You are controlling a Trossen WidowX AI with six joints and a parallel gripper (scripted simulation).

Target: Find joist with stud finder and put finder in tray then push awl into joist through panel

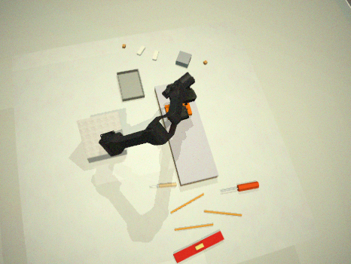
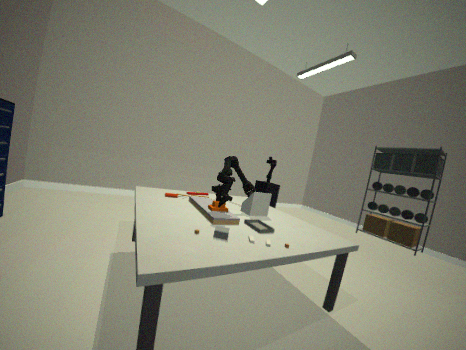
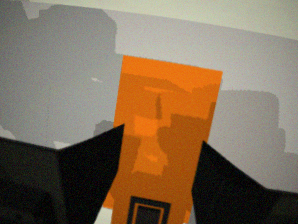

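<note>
Right now my gripper tip is 4 cm past the small light and 3 cm below it. From my gripper tip the other things lie so: grey tray (23 cm to the left, 19 cm behind, 5 cm below); then grey block (30 cm to the left, 13 cm ahead, 5 cm below); then orange stud finder (2 cm behind, 2 cm above).
</note>
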